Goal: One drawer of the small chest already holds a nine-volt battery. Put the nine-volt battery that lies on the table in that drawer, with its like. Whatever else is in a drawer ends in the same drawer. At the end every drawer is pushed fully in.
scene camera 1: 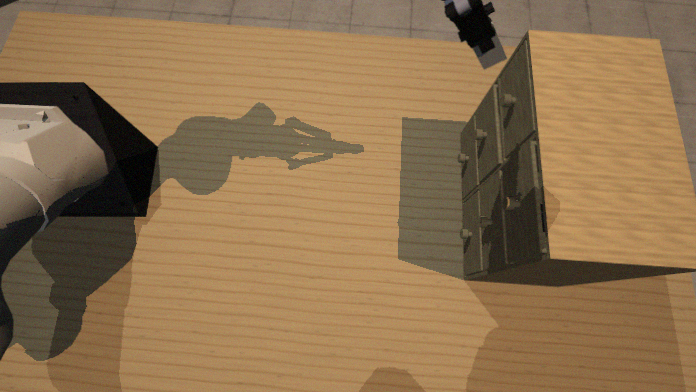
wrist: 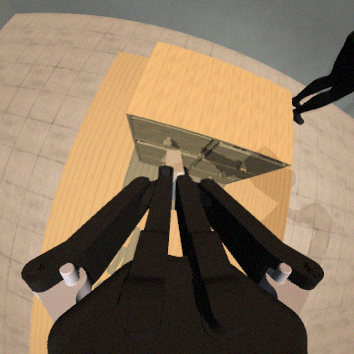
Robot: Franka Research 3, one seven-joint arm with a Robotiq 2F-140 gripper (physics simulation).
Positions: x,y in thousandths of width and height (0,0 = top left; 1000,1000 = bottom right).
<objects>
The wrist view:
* my gripper: 487,453
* small wooden chest: 513,250
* drawer: 473,386
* drawer: 631,434
</objects>
